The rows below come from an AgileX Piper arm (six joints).
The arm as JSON. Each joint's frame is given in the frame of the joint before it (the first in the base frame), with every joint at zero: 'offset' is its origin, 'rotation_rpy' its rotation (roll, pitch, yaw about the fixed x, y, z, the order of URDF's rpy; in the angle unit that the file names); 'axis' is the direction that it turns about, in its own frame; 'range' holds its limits. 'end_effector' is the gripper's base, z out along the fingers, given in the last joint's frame.
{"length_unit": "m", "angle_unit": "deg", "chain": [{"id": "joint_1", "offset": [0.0, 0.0, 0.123], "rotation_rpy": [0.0, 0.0, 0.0], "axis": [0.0, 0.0, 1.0], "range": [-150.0, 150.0]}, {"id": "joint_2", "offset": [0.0, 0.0, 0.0], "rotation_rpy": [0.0, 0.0, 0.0], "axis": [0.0, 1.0, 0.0], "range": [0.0, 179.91]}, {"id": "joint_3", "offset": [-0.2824, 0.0, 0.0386], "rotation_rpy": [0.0, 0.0, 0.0], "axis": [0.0, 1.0, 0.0], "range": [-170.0, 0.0]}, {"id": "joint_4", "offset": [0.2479, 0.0, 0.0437], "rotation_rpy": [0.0, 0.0, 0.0], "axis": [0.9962, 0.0, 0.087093], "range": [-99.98, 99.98]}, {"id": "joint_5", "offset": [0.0, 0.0, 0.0], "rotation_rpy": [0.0, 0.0, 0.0], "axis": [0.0, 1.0, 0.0], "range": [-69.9, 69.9]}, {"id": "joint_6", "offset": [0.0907, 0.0, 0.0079], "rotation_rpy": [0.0, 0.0, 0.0], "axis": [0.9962, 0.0, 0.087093], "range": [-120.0, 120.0]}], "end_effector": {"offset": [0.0, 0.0, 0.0], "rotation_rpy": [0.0, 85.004, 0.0]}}
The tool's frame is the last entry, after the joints.
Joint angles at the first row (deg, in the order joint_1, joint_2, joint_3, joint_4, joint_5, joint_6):
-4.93, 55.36, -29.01, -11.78, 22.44, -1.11
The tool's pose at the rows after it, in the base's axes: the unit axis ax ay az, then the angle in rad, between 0 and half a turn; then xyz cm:
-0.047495 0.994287 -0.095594 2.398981 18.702 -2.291 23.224
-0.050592 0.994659 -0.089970 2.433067 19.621 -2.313 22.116
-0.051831 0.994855 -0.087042 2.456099 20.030 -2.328 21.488
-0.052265 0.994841 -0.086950 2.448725 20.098 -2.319 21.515
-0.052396 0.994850 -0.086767 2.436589 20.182 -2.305 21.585
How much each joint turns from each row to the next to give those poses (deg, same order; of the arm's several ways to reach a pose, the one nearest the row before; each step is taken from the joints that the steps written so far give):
0.00, 4.09, 0.00, 0.01, -1.19, 0.00
0.00, 3.87, 0.00, -0.01, -1.88, 0.00
0.00, 1.99, 0.00, 0.00, -0.64, 0.00
0.00, 0.06, 0.00, 0.00, -0.49, 0.00
0.00, 0.00, 0.00, 0.00, -0.69, 0.05

